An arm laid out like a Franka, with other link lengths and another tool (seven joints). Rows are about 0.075 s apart.
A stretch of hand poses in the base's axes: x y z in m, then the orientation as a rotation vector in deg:
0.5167, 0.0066, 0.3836, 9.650, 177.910, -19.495
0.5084, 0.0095, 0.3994, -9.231, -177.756, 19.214
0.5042, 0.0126, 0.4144, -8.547, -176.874, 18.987
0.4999, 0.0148, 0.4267, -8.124, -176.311, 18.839
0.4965, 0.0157, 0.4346, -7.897, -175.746, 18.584
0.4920, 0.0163, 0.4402, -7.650, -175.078, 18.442
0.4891, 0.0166, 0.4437, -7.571, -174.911, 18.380
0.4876, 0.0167, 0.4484, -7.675, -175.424, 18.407
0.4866, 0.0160, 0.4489, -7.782, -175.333, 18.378
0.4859, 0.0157, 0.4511, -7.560, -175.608, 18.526
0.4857, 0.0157, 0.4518, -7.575, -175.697, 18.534
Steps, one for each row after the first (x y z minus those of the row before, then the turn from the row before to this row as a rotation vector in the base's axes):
-0.0083, 0.0029, 0.0158, 0.260, 1.742, 0.073
-0.0042, 0.0031, 0.0150, 0.136, 0.967, 0.307
-0.0043, 0.0022, 0.0123, 0.089, 0.615, 0.189
-0.0034, 0.0009, 0.0079, 0.155, 0.602, 0.063
-0.0045, 0.0006, 0.0056, 0.081, 0.697, 0.066
-0.0029, 0.0003, 0.0035, 0.038, 0.178, 0.027
-0.0015, 0.0001, 0.0047, -0.007, -0.520, 0.001
-0.0010, -0.0007, 0.0005, 0.014, 0.080, -0.081
-0.0007, -0.0003, 0.0022, -0.084, -0.258, 0.182
-0.0002, 0.0000, 0.0007, -0.003, -0.090, 0.002

